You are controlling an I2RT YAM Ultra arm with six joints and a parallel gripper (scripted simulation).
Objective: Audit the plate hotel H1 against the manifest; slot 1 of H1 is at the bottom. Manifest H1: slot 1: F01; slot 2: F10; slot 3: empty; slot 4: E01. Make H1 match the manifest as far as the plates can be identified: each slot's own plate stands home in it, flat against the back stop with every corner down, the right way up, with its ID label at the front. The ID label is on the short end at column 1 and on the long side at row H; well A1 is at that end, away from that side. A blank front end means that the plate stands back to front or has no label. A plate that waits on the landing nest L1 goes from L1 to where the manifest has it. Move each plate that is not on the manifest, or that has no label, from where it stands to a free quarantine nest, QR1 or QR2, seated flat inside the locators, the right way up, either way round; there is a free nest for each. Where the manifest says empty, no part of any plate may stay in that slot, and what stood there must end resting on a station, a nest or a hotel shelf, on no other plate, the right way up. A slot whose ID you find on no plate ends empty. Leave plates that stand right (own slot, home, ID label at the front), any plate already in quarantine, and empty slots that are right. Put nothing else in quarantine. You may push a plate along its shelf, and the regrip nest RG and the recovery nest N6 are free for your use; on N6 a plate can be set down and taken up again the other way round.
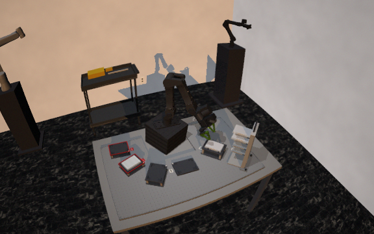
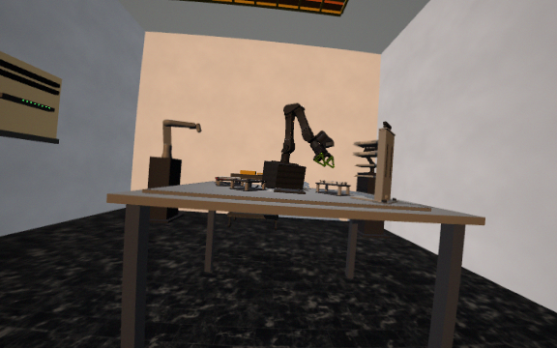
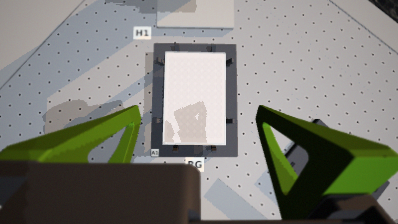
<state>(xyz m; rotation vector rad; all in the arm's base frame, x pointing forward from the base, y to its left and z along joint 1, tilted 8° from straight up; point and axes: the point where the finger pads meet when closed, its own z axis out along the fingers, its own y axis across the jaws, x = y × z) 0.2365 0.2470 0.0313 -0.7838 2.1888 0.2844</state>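
Right now my hand is 100 mm above the white plate, 20 mm to the right of it and 20 mm short of it. Round my hand: A1 mark: 100 mm below, 70 mm behind, 20 mm to the left; dark regrip nest: 110 mm below, 20 mm to the left, 20 mm ahead; RG tag: 160 mm below, 60 mm behind, 40 mm to the right.
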